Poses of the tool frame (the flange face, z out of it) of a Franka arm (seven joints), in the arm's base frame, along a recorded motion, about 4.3 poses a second.
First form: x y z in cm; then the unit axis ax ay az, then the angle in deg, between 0 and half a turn.
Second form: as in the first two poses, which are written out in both.
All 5 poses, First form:
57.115, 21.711, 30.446, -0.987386, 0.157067, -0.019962, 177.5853
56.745, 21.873, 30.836, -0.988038, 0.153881, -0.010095, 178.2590
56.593, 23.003, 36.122, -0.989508, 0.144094, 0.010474, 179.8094
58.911, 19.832, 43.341, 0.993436, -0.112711, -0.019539, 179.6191
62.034, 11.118, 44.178, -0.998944, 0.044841, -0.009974, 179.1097
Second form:
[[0.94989, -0.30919, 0.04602, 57.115], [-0.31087, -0.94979, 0.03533, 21.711], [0.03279, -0.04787, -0.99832, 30.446], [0, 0, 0, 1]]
[[0.95245, -0.30370, 0.02462, 56.745], [-0.30432, -0.95219, 0.02691, 21.873], [0.01527, -0.03312, -0.99933, 30.836], [0, 0, 0, 1]]
[[0.95825, -0.28520, -0.02025, 56.593], [-0.28513, -0.95847, 0.00631, 23.003], [-0.02121, -0.00027, -0.99978, 36.122], [0, 0, 0, 1]]
[[0.97383, -0.22381, -0.03957, 58.911], [-0.22407, -0.97457, -0.00220, 19.832], [-0.03807, 0.01101, -0.99921, 43.341], [0, 0, 0, 1]]
[[0.99578, -0.08943, 0.02062, 62.034], [-0.08974, -0.99586, 0.01463, 11.118], [0.01923, -0.01642, -0.99968, 44.178], [0, 0, 0, 1]]

